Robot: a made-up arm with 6 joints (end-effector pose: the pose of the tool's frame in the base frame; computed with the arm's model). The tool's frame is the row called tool.
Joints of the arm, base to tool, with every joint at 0 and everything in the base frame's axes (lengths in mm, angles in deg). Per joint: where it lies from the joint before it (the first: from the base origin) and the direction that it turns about. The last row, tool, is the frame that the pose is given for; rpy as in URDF.
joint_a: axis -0.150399 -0.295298 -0.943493 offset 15 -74 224
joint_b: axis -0.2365 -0.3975 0.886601 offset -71 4 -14
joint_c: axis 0 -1 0 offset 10 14 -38
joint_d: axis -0.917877 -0.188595 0.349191 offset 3 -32 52
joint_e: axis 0 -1 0 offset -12 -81 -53
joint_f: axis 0.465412 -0.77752 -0.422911 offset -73 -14 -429
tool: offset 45 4 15 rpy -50.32 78.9 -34.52
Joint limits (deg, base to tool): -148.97..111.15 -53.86..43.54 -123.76..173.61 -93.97..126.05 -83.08..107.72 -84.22..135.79
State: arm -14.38 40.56 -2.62 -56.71 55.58 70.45
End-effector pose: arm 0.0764 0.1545 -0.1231 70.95 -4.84 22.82
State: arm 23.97 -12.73 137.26 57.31 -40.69 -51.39
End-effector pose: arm -0.1198 -0.5461 0.1209 16.84 36.63 -99.34
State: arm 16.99 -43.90 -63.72 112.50 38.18 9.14
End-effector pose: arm -0.0065 -0.3263 -0.2290 -56.89 71.32 42.01
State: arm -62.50 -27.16 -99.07 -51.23 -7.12 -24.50
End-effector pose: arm -0.2941 -0.0263 0.5370 -7.33 -120.28 -0.88
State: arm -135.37 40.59 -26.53 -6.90 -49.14 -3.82
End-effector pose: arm 0.3274 -0.2170 -0.1150 135.04 -8.44 -75.91
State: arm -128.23 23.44 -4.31 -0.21 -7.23 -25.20
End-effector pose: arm -0.0592 -0.2040 -0.2481 121.27 -12.64 -131.24
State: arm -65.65 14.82 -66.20 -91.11 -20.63 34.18
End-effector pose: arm -0.3922 -0.0743 0.4441 21.09 169.74 -18.26
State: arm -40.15 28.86 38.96 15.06 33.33 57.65
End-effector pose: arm 0.3071 0.1229 0.0865 27.32 -37.79 68.22
